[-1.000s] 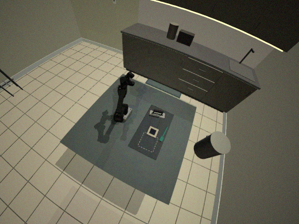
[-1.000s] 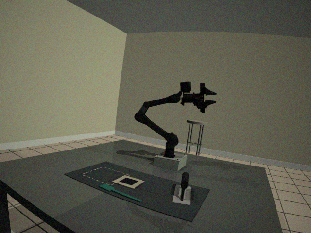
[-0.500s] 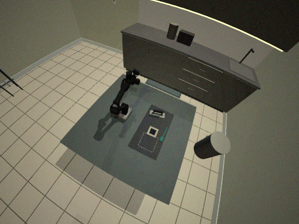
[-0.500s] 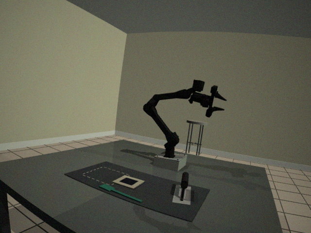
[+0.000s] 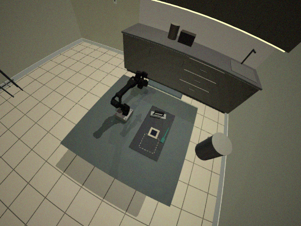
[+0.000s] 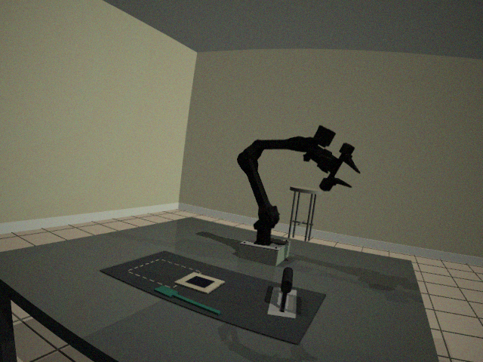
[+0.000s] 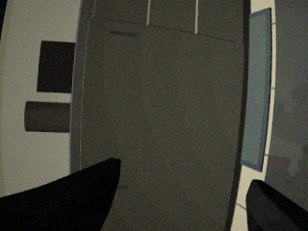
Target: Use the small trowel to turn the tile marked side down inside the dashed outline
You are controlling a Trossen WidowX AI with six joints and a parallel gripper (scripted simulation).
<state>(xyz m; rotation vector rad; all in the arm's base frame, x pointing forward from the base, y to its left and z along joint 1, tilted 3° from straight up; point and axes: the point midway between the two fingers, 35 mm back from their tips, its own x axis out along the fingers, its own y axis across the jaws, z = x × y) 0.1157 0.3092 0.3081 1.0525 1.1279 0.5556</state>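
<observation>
Now: gripper tip 24 cm short of the trowel, 17 cm to the left of it and 33 cm above it. Round my gripper tip: tile: 26 cm ahead, 43 cm to the right, 37 cm below; then dark mat: 26 cm ahead, 38 cm to the right, 39 cm below; then green flat tool: 40 cm ahead, 43 cm to the right, 37 cm below.
</observation>
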